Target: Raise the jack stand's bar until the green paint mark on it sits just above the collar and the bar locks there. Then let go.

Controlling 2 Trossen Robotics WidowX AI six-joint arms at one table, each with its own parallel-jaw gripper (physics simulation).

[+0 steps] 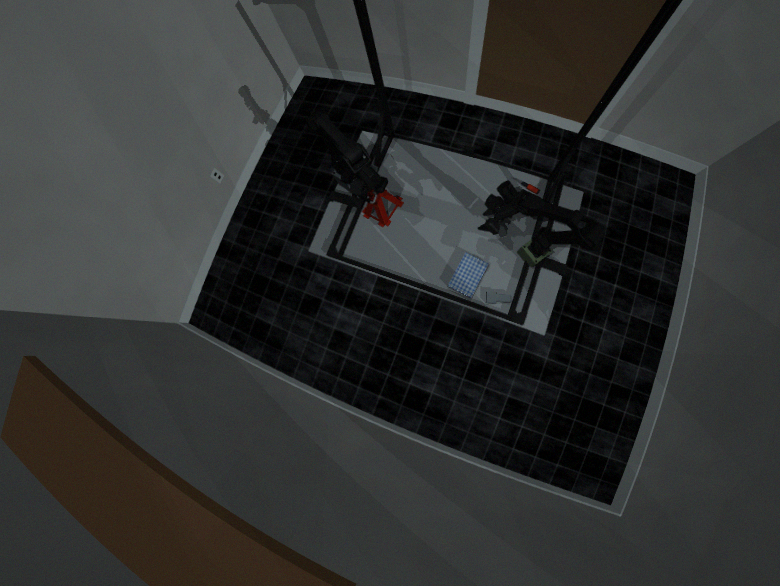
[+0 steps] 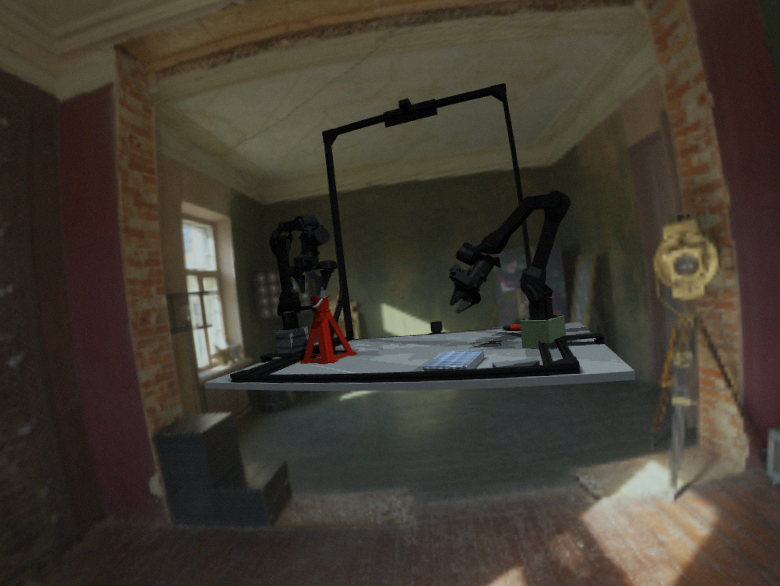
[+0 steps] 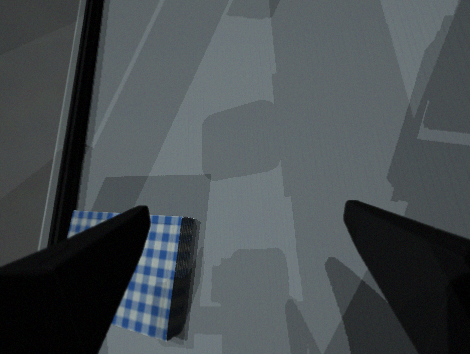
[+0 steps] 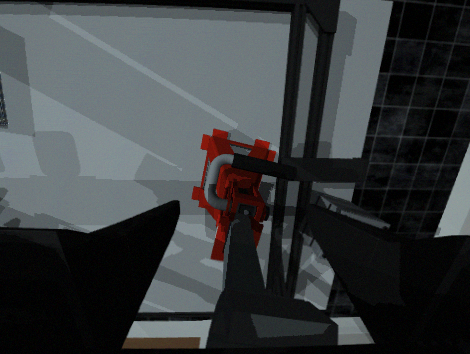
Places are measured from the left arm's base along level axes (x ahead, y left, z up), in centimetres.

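Where they show: left gripper, fingertip midpoint: [image 1: 480, 221] [image 2: 453, 309] [image 3: 246, 212]; right gripper, fingertip midpoint: [image 1: 368, 190] [image 2: 313, 291] [image 4: 244, 208]; left arm's base, origin of the base link: [image 1: 537, 248] [image 2: 542, 317]; right arm's base, origin of the base link: [image 2: 291, 328].
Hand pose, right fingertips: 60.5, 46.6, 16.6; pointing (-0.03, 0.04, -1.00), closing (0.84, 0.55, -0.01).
Note:
Each offset is from my right fingertips to the top centre of the thing, as dx, dy, dz. "spot": to the spot under its first point.
The red jack stand [image 1: 385, 220] [image 2: 323, 333] [image 4: 219, 250] stands upright near the table's left end. Its grey bar {spot: +1.4, -2.3, +1.9} [image 4: 242, 260] rises from the collar, with a wider head on top. A curved grey lever {spot: -2.9, -0.3, -3.6} [image 4: 212, 175] with a black grip sticks out beside the collar. No green paint mark can be made out. My right gripper [image 2: 312, 291] [image 4: 244, 208] is open and empty, pointing down, with its fingers apart on either side of the bar's upper part. My left gripper [image 1: 485, 220] [image 2: 459, 304] [image 3: 246, 212] is open and empty above the table, far from the stand.
A blue checkered book {-51.0, -15.9, -22.7} [image 1: 468, 275] [image 2: 454, 360] [image 3: 155, 280] lies near the front edge, beside a flat grey item {-67.6, -20.8, -23.6} [image 1: 498, 296] [image 2: 517, 363]. A green box [image 2: 543, 332] stands by the left arm's base. A red-handled tool {-31.6, -67.3, -22.6} [image 1: 532, 188] lies behind. Black frame rails border the table.

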